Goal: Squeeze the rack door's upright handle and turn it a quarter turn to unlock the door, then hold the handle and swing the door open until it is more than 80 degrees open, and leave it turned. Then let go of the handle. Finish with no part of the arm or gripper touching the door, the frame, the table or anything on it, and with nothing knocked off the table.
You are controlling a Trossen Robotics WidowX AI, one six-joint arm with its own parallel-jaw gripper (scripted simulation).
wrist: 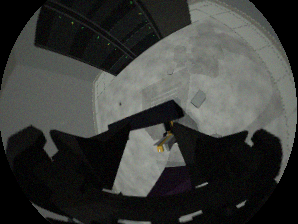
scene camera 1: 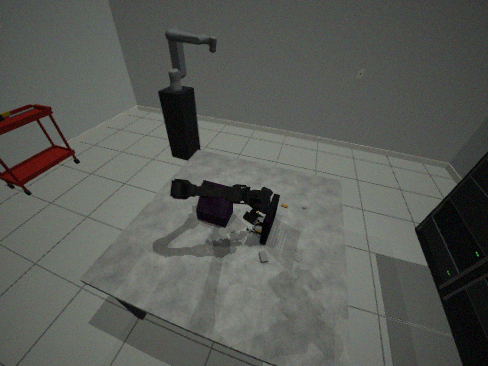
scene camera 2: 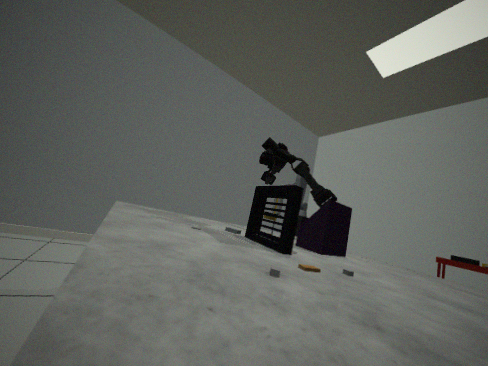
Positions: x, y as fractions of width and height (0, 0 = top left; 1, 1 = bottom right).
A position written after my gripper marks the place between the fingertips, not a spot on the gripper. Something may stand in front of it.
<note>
My gripper (wrist: 0.51, 0.56) is open, holding nothing. I also see a black rack (scene camera 2: 0.59, 0.65).
The black rack shows as well in the wrist view (wrist: 0.57, 0.50).
</note>
